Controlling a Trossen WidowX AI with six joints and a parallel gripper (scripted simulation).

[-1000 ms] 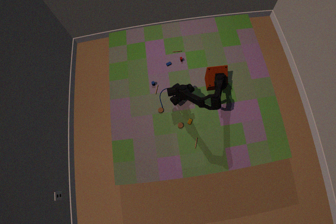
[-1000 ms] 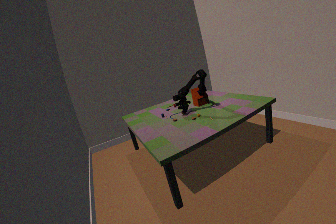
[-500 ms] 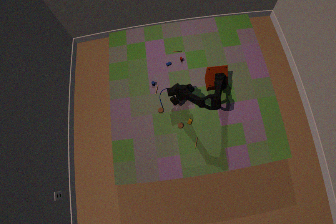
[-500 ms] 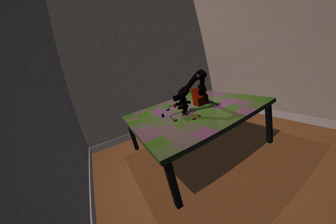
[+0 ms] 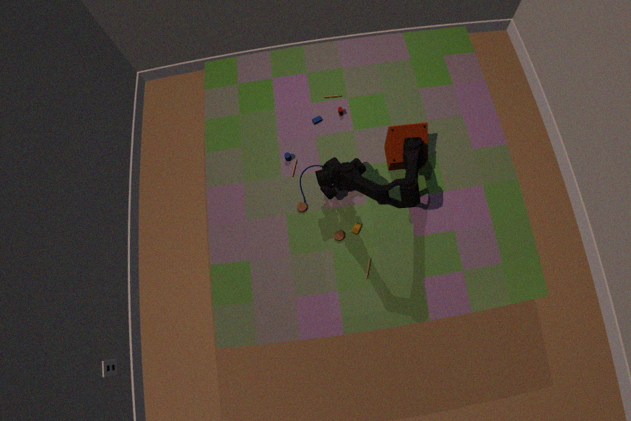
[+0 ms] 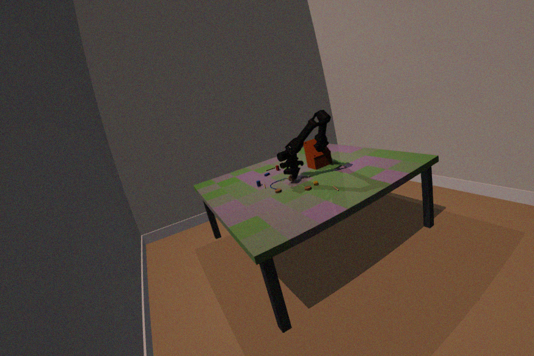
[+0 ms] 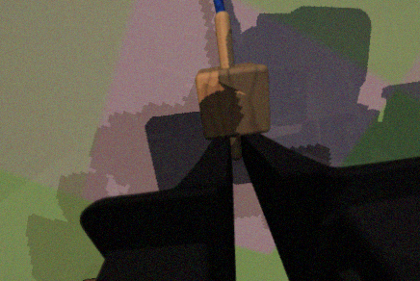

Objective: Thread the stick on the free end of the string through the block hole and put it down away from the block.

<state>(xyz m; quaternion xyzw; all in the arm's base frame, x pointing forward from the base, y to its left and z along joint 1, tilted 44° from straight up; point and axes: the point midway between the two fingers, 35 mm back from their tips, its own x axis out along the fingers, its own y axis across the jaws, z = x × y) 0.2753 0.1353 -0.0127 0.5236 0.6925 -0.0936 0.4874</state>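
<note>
Now: gripper tip 20 mm to the left of the wooden block, 10 mm below it and 10 mm short of it. Also, from my gripper tip: yellow block 190 mm to the left, 40 mm behind; wooden disc 210 mm to the left, 30 mm ahead; thin wooden stick 30 mm to the right, 20 mm ahead, 10 mm above.
</note>
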